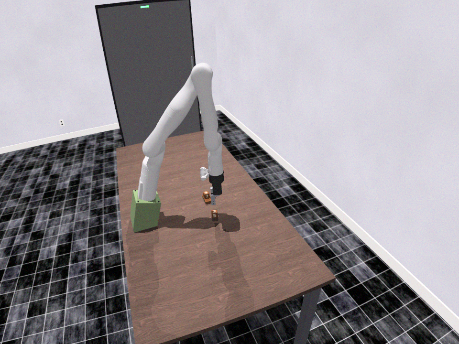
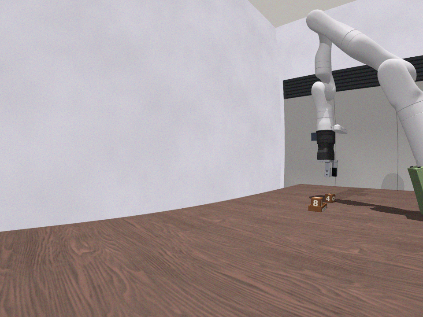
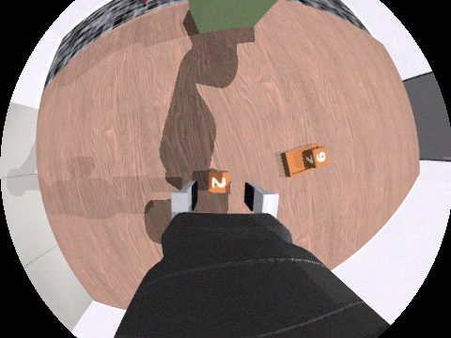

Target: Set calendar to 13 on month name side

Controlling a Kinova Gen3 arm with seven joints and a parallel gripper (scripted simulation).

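My hand is 100 mm above the brown number cube. Round my hand: calendar tray: 160 mm to the left, 110 mm below.
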